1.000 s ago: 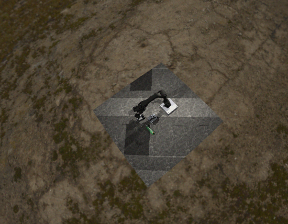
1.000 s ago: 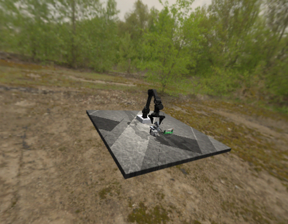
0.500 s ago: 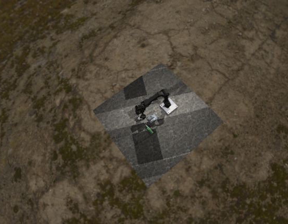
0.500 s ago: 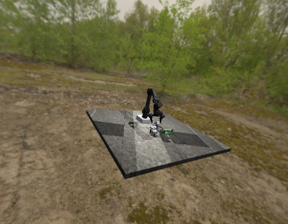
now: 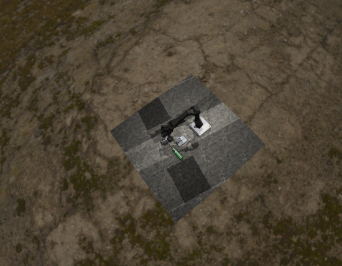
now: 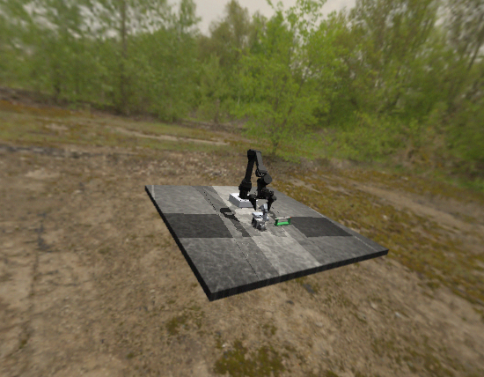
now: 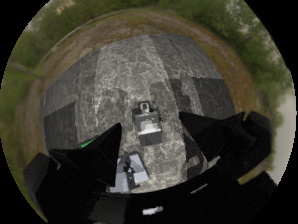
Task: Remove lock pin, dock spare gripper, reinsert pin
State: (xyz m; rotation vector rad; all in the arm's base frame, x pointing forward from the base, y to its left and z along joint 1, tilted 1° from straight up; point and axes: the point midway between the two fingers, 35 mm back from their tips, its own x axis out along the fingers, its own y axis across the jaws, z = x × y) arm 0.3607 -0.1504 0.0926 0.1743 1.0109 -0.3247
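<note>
My gripper tip is 9 cm above the spare gripper and 1 cm past it. Also, from my gripper tip: green mount 21 cm to the left, 9 cm below, 2 cm ahead; grey mount 12 cm to the left, 10 cm behind, 6 cm below.
</note>
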